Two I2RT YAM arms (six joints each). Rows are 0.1 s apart.
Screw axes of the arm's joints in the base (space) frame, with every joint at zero. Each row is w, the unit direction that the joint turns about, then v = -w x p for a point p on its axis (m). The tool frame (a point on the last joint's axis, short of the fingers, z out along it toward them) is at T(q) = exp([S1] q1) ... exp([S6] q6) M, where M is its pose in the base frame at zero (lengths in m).
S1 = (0, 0, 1, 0, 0, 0)
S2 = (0, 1, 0, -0.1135, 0, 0.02)
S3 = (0, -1, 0, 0.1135, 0, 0.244)
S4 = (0, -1, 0, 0.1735, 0, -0.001)
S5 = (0, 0, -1, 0, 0.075, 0)
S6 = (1, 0, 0, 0, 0.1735, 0)
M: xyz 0.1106 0 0.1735 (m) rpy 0 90 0 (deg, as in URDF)
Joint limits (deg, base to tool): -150..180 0..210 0..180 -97..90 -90..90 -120..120
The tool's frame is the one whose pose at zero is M.
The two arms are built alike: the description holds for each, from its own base.
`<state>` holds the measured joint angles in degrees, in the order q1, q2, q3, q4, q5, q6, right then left.
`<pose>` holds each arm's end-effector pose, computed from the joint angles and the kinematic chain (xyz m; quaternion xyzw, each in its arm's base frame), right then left.
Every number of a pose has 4 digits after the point. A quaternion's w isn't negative.
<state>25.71 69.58 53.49 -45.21 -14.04 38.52 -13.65 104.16 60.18 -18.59 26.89 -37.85</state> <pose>0.2053 0.1084 0.2555 0.0772 0.9589 0.2311 0.1454 0.3375 -0.0985 0.1487 -0.1442 0.9354 -0.3036 0.1096</pose>
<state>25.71 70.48 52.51 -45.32 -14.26 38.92 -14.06 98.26 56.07 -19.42 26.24 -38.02</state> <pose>0.2053 0.1086 0.2469 0.0826 0.9623 0.2246 0.1291 0.3164 -0.0955 0.1615 -0.1415 0.9352 -0.3026 0.1180</pose>
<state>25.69 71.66 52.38 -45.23 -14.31 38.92 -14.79 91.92 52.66 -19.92 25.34 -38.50</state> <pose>0.2077 0.1097 0.2419 0.0842 0.9645 0.2197 0.1201 0.2967 -0.0941 0.1776 -0.1362 0.9325 -0.3053 0.1369</pose>
